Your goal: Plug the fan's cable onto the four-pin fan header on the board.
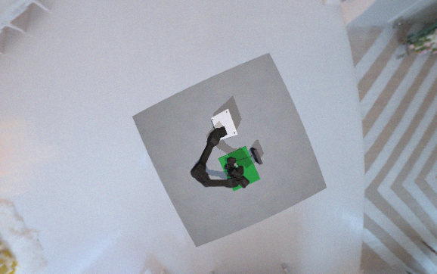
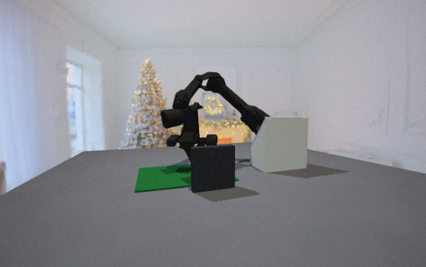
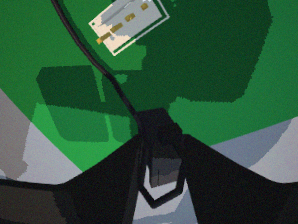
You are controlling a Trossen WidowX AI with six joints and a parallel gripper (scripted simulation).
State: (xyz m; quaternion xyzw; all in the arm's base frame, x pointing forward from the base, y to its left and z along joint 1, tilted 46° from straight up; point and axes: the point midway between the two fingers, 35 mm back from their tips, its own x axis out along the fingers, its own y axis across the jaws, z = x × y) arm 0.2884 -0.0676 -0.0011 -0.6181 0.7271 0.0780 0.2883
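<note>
Right now my gripper tip is 7 cm to the right of the white four-pin fan header and 3 cm above it. Also, from my gripper tip: black fan plug 1 cm to the right, 1 cm behind; then black fan 23 cm to the left, 3 cm above, 2 cm behind; then board 8 cm to the left, 5 cm ahead, 4 cm below.
</note>
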